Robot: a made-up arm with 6 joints.
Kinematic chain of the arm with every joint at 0, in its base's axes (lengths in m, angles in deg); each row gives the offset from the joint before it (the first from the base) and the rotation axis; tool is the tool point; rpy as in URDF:
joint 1: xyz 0 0 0.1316 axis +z
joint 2: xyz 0 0 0 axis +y
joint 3: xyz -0.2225 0 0.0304 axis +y
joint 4: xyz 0.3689 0 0.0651 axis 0.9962 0 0.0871
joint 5: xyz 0 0 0 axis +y
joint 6: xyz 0.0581 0 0.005 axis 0.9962 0 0.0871
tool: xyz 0 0 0 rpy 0 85 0
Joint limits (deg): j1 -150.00..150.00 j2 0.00..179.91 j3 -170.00..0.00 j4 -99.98..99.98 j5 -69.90..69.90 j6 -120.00..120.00
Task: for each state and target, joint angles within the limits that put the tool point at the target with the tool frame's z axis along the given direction. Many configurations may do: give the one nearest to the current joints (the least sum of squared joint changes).
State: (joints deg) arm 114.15 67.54 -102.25 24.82 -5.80 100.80
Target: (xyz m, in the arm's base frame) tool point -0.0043 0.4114 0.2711 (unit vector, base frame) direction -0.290 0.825 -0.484
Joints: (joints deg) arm 88.00 80.50 -61.78 48.99 24.99 100.80
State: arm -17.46 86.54 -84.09 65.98 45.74 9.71
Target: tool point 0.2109 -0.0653 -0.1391 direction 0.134 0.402 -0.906
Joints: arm -23.62 129.49 -38.19 77.11 25.65 9.71
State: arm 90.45 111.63 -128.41 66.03 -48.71 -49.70
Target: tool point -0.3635 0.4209 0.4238 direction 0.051 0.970 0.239
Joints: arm 135.16 128.85 -138.18 84.38 -46.64 -49.70
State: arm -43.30 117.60 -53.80 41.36 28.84 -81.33
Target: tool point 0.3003 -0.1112 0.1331 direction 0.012 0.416 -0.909
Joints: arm -24.33 80.96 -43.97 24.16 69.77 -81.33
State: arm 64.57 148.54 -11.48 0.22 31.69 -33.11
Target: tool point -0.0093 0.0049 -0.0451 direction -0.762 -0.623 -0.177
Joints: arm 49.56 105.29 -0.10 10.80 69.79 -33.11
